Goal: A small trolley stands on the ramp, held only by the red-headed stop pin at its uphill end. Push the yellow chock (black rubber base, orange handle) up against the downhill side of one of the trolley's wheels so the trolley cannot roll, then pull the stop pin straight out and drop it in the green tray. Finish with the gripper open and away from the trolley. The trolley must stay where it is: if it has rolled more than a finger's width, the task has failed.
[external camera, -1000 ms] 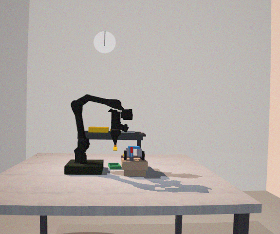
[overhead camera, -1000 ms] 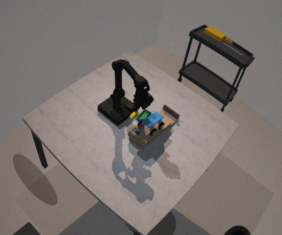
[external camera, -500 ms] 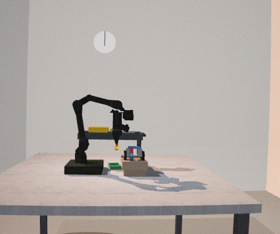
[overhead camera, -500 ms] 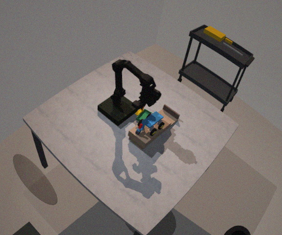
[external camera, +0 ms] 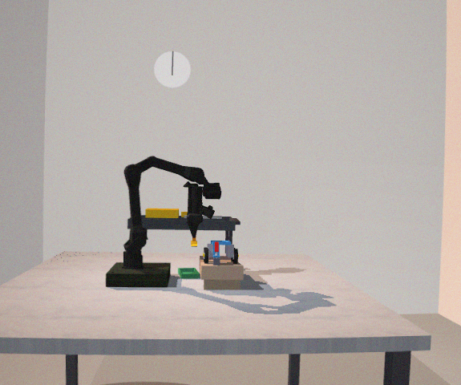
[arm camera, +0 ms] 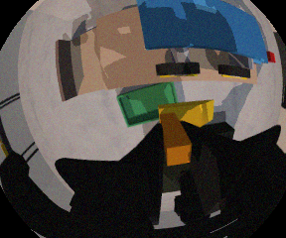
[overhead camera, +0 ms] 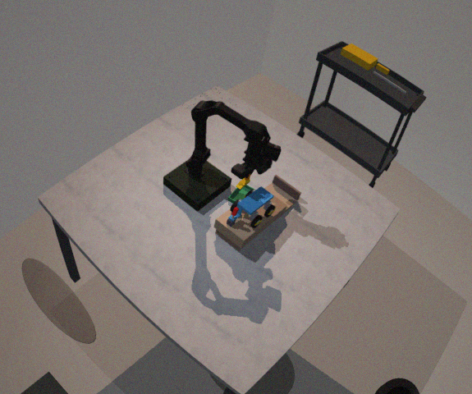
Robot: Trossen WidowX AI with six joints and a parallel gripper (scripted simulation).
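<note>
The red-headed stop pin is 160 mm to the right of my gripper tip, 120 mm ahead of it and 30 mm below it. Also, from my gripper tip: ramp (110 mm below, 110 mm ahead, 40 mm to the right); then yellow chock (20 mm to the right, 10 mm below); then blue-decked trolley (120 mm ahead, 50 mm to the right, 50 mm below).
</note>
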